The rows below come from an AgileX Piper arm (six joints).
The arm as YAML. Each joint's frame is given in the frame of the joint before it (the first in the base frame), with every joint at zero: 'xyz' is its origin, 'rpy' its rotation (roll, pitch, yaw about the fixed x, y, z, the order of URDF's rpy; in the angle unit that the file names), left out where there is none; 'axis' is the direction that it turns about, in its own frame. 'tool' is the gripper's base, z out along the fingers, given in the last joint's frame.
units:
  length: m
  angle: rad
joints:
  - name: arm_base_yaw
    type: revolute
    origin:
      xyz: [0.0, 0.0, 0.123]
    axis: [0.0, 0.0, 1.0]
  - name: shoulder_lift
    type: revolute
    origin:
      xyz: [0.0, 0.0, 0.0]
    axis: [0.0, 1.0, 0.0]
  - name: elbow
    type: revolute
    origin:
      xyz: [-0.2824, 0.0, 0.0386]
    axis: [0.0, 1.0, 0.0]
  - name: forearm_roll
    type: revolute
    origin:
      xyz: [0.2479, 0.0, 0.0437]
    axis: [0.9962, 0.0, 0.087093]
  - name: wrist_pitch
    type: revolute
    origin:
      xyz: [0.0, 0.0, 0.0]
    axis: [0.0, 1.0, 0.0]
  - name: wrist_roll
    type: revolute
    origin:
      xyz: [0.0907, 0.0, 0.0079]
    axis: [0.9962, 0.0, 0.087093]
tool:
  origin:
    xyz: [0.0, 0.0, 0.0]
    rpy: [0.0, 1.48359, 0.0]
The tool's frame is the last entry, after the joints.
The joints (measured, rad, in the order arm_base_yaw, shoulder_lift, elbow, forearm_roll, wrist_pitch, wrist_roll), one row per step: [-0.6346 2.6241 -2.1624 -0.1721 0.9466 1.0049]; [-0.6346 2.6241 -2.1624 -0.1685 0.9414 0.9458]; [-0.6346 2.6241 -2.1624 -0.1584 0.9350 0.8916]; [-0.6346 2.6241 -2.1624 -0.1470 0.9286 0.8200]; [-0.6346 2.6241 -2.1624 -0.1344 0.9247 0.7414]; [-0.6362 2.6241 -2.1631 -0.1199 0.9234 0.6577]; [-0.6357 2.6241 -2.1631 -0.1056 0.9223 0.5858]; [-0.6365 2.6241 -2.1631 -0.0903 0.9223 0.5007]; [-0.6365 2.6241 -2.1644 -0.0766 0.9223 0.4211]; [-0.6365 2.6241 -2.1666 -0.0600 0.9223 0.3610]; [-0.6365 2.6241 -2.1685 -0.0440 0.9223 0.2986]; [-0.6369 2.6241 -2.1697 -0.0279 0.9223 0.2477]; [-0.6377 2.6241 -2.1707 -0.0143 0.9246 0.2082]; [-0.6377 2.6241 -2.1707 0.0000 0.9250 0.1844]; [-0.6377 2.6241 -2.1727 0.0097 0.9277 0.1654]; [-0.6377 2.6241 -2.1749 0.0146 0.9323 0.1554]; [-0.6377 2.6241 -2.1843 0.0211 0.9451 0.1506]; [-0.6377 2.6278 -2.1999 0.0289 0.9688 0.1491]
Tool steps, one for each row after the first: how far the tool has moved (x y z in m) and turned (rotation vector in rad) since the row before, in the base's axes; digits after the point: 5 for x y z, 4 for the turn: [0.00054 -0.00001 0.00007 -0.0074 0.0091 0.0561]; [0.00088 0.00033 0.00003 -0.0030 0.0032 0.0491]; [0.00093 0.00040 0.00003 -0.0050 0.0067 0.0652]; [0.00079 0.00058 -0.00003 -0.0045 0.0095 0.0711]; [0.00025 0.00007 0.00009 -0.0035 0.0107 0.0734]; [0.00082 0.00101 -0.00008 -0.0018 0.0080 0.0643]; [0.00037 0.00057 -0.00010 -0.0033 0.0107 0.0752]; [0.00073 0.00069 0.00027 -0.0048 0.0085 0.0714]; [0.00097 0.00078 0.00051 -0.0002 0.0015 0.0517]; [0.00091 0.00077 0.00045 -0.0014 0.0019 0.0541]; [0.00071 0.00067 0.00028 0.0009 -0.0003 0.0427]; [0.00029 0.00048 0.00019 0.0026 0.0005 0.0322]; [0.00059 0.00086 -0.00002 0.0058 -0.0036 0.0178]; [0.00048 0.00052 0.00047 0.0034 -0.0018 0.0148]; [0.00017 0.00032 0.00048 0.0029 0.0007 0.0079]; [0.00056 0.00019 0.00220 0.0059 -0.0002 0.0026]; [0.00047 0.00042 0.00165 0.0127 0.0052 -0.0006]
